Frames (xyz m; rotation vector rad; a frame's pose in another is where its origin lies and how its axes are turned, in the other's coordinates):
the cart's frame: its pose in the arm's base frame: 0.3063 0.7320 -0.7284 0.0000 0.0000 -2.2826
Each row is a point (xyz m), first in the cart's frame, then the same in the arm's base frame.
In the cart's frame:
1: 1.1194 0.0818 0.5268
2: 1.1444 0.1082 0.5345
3: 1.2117 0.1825 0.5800
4: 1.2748 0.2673 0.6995
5: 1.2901 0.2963 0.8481
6: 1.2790 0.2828 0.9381
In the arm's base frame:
1: -0.3630 -0.1690 -0.2016
2: -0.3593 -0.2052 -0.1939
3: -0.3470 -0.3047 -0.1484
4: -0.3240 -0.4079 -0.0289
5: -0.3120 -0.4384 0.1197
6: -0.3150 -0.4212 0.2097

